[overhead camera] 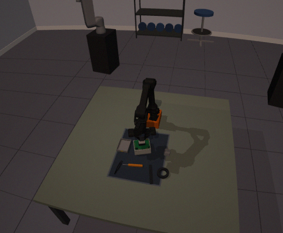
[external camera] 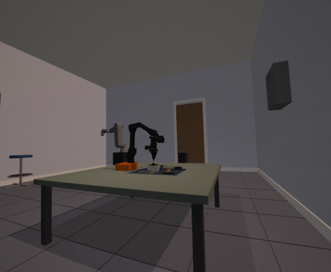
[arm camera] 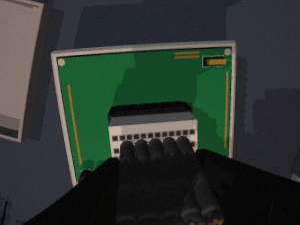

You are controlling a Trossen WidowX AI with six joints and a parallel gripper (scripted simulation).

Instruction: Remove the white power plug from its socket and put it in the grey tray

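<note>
The white power plug is 2 cm below my gripper tip. From my gripper tip the other things lie so: grey tray 2 cm ahead, 14 cm to the right, 10 cm below; then dark mat 5 cm ahead, 1 cm to the left, 11 cm below; then black bar 18 cm ahead, 14 cm to the left, 10 cm below.
</note>
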